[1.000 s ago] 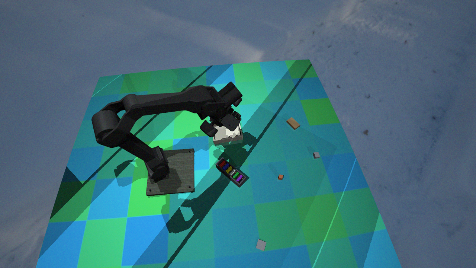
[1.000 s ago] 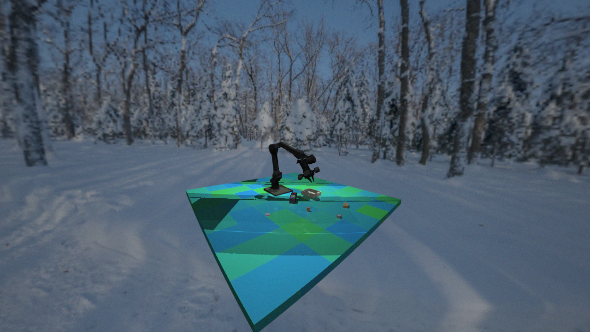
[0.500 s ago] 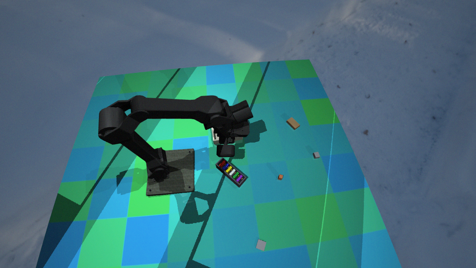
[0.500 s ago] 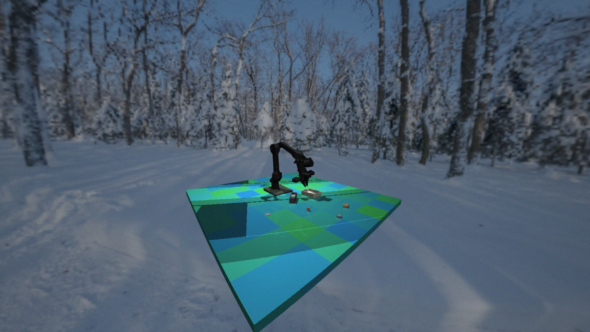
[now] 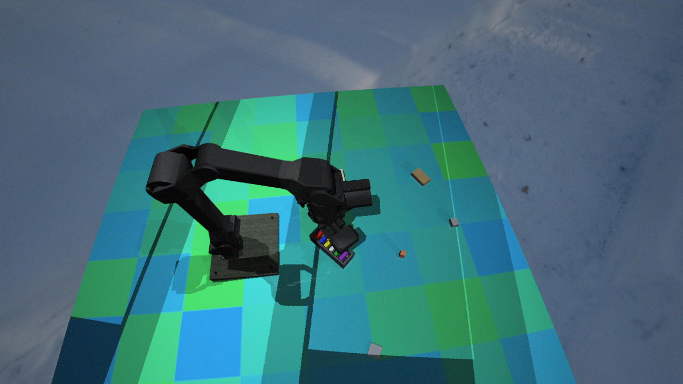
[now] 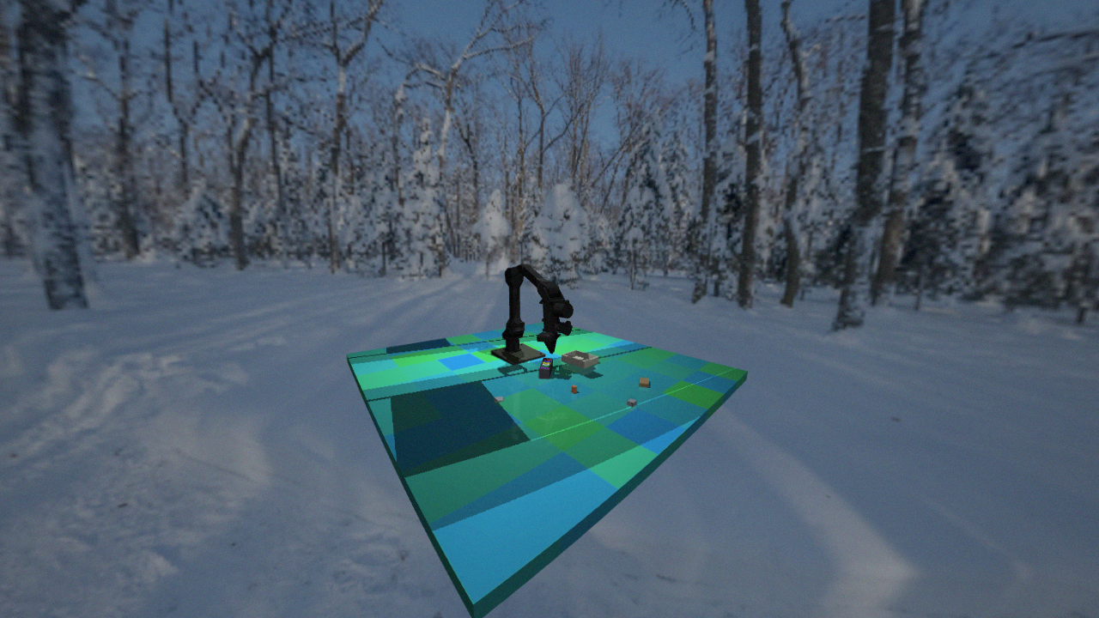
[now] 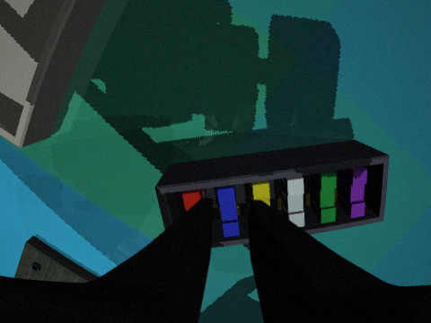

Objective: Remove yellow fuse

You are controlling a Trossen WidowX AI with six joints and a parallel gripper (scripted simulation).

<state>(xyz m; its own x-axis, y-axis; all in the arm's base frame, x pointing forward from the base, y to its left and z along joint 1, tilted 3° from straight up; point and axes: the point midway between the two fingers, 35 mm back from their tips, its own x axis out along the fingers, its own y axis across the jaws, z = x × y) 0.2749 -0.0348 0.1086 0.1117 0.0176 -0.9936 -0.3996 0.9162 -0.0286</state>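
The yellow fuse lies 50 mm below my gripper tip, 30 mm to the right of it and 10 mm behind it. From my gripper tip the other things lie so: tray 170 mm to the left, 70 mm below, 20 mm ahead; brown block 340 mm ahead, 130 mm to the left, 70 mm below; orange cube 190 mm ahead, 100 mm to the right, 60 mm below.
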